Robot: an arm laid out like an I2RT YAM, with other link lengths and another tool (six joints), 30 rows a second.
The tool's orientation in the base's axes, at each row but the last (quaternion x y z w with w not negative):
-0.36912, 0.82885, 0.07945, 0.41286
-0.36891, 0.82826, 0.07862, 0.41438
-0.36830, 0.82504, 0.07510, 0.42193
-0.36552, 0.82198, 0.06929, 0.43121
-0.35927, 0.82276, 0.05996, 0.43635
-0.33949, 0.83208, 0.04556, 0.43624
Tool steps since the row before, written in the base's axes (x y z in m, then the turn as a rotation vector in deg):
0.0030, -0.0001, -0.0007, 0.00, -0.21, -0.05
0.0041, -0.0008, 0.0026, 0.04, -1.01, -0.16
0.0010, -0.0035, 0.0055, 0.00, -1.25, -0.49
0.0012, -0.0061, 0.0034, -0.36, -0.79, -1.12
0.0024, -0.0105, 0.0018, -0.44, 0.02, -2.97
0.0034, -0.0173, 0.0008, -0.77, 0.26, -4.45
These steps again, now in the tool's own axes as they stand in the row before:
-0.0006, -0.0020, 0.0023, 0.15, -0.14, -0.06
-0.0031, -0.0038, 0.0006, 0.66, -0.72, -0.31
-0.0026, -0.0042, -0.0044, 1.05, -0.81, -0.23
0.0003, -0.0059, -0.0039, 1.41, -0.11, 0.12
0.0034, -0.0096, -0.0038, 2.41, 0.94, 1.53
0.0072, -0.0155, -0.0046, 3.53, 1.65, 2.30

